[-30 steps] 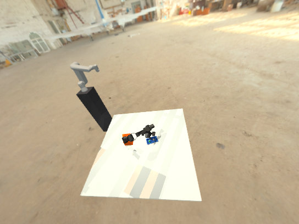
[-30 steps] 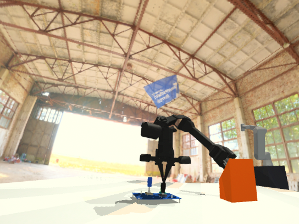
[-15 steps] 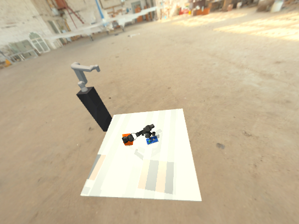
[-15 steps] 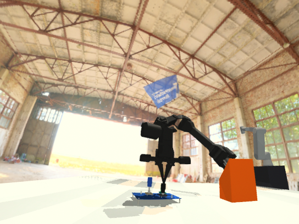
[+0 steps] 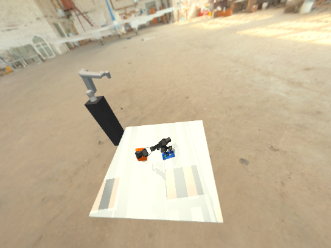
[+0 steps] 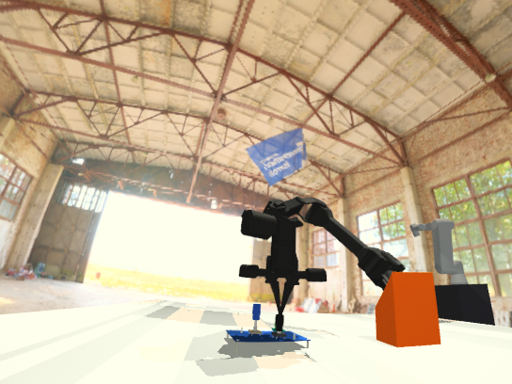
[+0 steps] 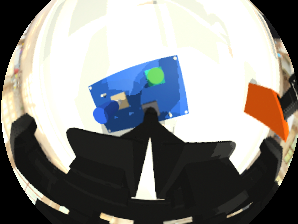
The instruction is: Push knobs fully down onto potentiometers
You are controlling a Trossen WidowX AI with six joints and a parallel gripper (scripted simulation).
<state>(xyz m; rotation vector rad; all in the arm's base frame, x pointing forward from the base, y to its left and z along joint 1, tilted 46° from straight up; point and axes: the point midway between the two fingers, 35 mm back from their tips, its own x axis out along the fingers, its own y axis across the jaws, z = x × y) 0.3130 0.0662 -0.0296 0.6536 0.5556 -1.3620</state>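
Right now my gripper tip is 2 cm above the black knob. The rest, counted from my gripper tip: blue knob: 5 cm ahead, 1 cm to the right.
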